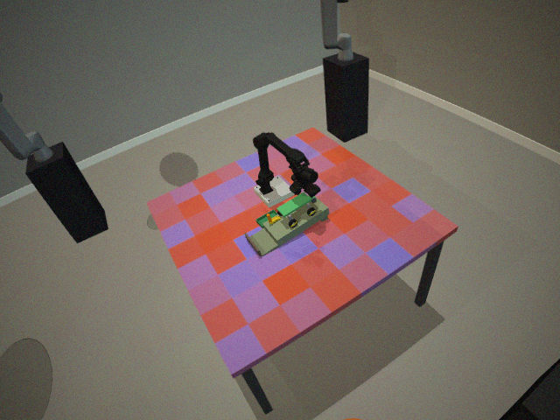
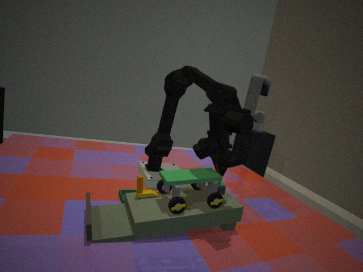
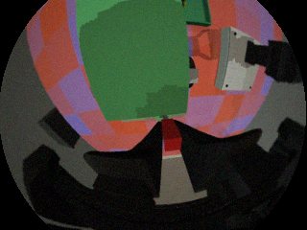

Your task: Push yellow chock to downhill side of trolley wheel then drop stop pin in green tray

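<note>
Now: the green tray 22 cm to the right of my gripper tip, 15 cm below it and 10 cm behind it. From my gripper tip the other things lie so: yellow chock 22 cm to the right, 6 cm below, 2 cm behind; then dark end board 38 cm to the right, 11 cm below, 4 cm ahead; then red-headed stop pin right at my gripper tip.
</note>
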